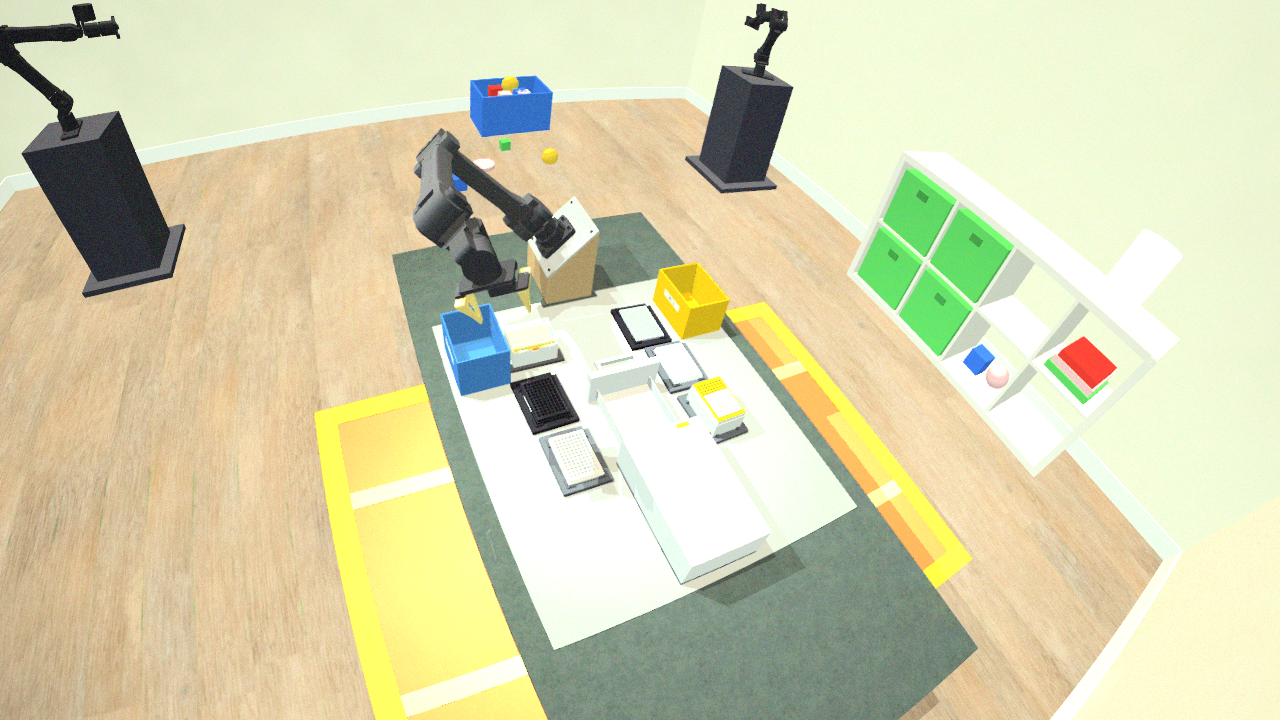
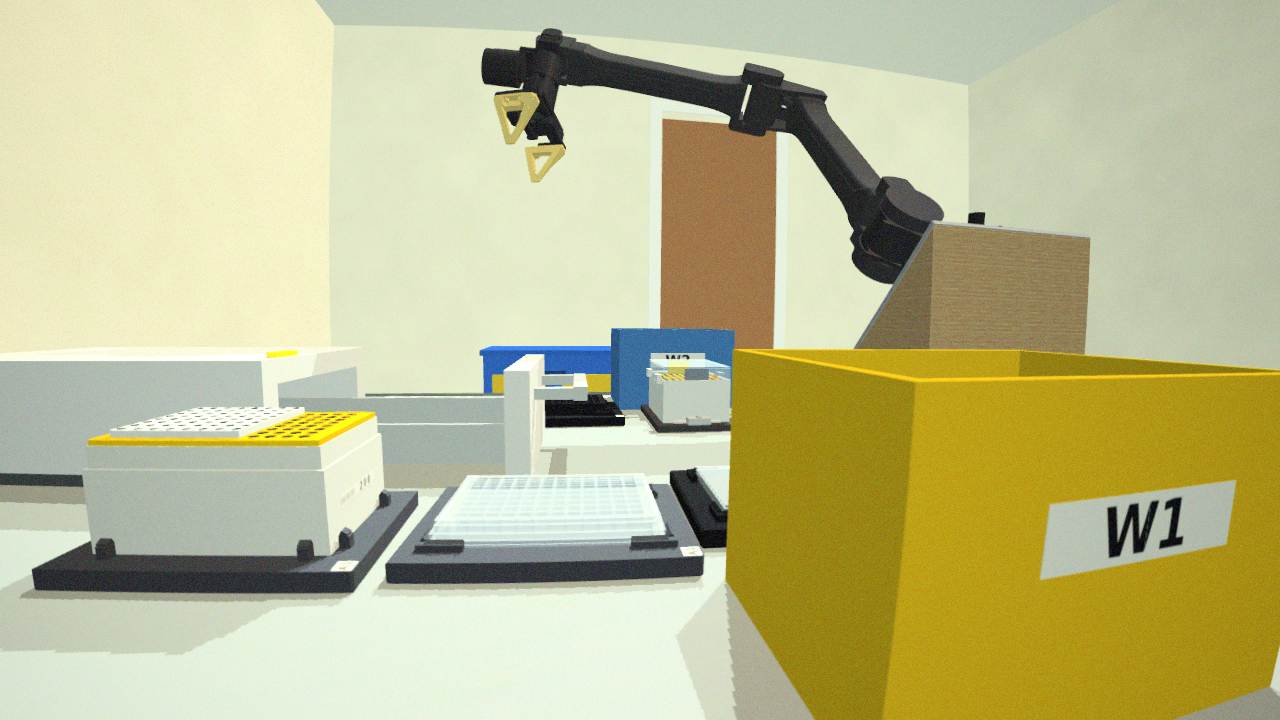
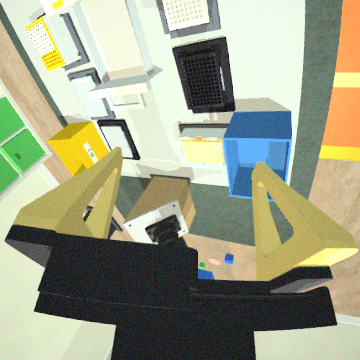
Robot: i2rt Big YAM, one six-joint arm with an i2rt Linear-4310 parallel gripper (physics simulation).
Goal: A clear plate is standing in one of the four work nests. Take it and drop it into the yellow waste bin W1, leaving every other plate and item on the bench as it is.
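Frame: origin at the arm's base, x ahead, y left, z up, level; centimetres.
Seen in the pictures: gripper, fingertip midpoint: [image 1: 505, 316] [image 2: 523, 164] [image 3: 189, 159]; arm's base, origin of the base link: [image 1: 556, 238] [image 2: 956, 308] [image 3: 162, 227].
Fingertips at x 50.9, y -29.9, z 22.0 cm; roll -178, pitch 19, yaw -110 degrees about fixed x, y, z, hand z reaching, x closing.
Pixels of each thing's top centre, then the offset from my fingertips to it.
- clear plate, middle of its top: [image 2: 552, 494] [image 1: 678, 360] [image 3: 87, 98] dx -6.2, dy +49.0, dz -34.7 cm
- pale plate, middle of its top: [image 1: 641, 322] [image 3: 116, 142] dx -23.2, dy +46.4, dz -35.4 cm
- yellow bin W1, middle of its top: [image 2: 990, 359] [image 1: 694, 284] [image 3: 70, 159] dx -24.2, dy +62.2, dz -25.3 cm
- white gridded plate, middle of its top: [image 1: 576, 454] dx +12.2, dy +12.0, dz -34.7 cm
- black plate, middle of its top: [image 2: 559, 399] [image 1: 544, 396] [image 3: 202, 82] dx -5.9, dy +11.0, dz -34.7 cm
- blue bin, middle of its top: [image 2: 669, 329] [image 3: 255, 172] [image 1: 474, 331] dx -23.4, dy -1.5, dz -25.3 cm
A clear plate [image 1: 677, 364] [image 2: 547, 508] [image 3: 91, 91] lies flat in a dark grey nest between a tip box and a black nest. A pale plate [image 1: 640, 324] [image 3: 116, 139] lies in that black nest, beside the yellow bin W1 [image 1: 703, 315] [image 2: 823, 474] [image 3: 74, 150]; I cannot tell surely whether it is clear. A white gridded plate [image 1: 575, 457] [image 3: 186, 13] and a black plate [image 1: 544, 401] [image 3: 202, 79] stand in nests on the other side. My gripper [image 1: 503, 314] [image 2: 523, 161] [image 3: 189, 159] is open and empty, high above the bench near the blue bin.
The blue bin [image 1: 477, 365] [image 3: 258, 125] stands by a tip box [image 1: 533, 344] [image 2: 689, 399] [image 3: 201, 151]. Another tip box [image 1: 718, 407] [image 2: 214, 492] [image 3: 45, 43] stands beyond the clear plate. A white device [image 1: 689, 501] [image 2: 134, 394] with an extended drawer stands between the nest rows.
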